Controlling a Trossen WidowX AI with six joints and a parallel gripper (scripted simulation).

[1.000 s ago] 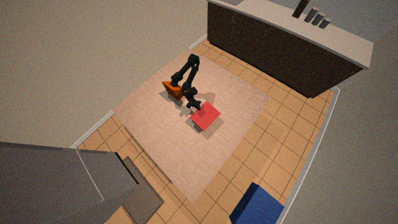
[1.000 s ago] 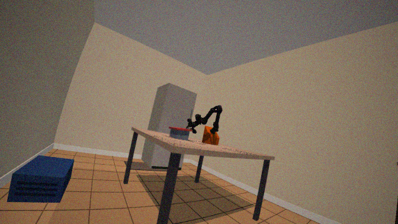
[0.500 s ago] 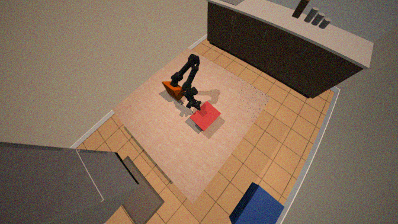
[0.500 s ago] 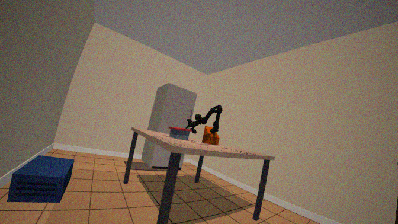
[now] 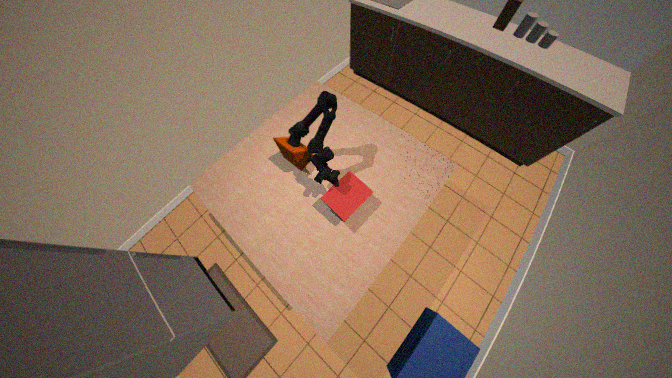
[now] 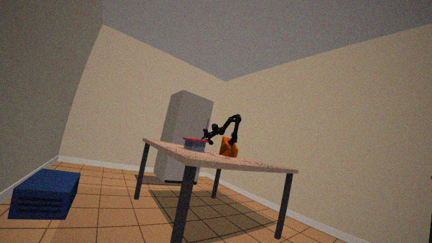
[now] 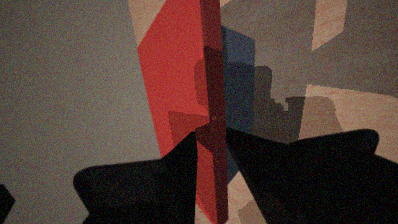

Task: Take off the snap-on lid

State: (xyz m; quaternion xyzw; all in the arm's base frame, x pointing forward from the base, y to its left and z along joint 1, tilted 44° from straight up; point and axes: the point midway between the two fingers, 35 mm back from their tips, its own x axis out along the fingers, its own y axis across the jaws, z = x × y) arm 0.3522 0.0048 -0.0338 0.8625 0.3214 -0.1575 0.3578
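The red lid is 80 mm ahead of my gripper tip. Round my gripper tip: storage box: 70 mm ahead, 60 mm below.
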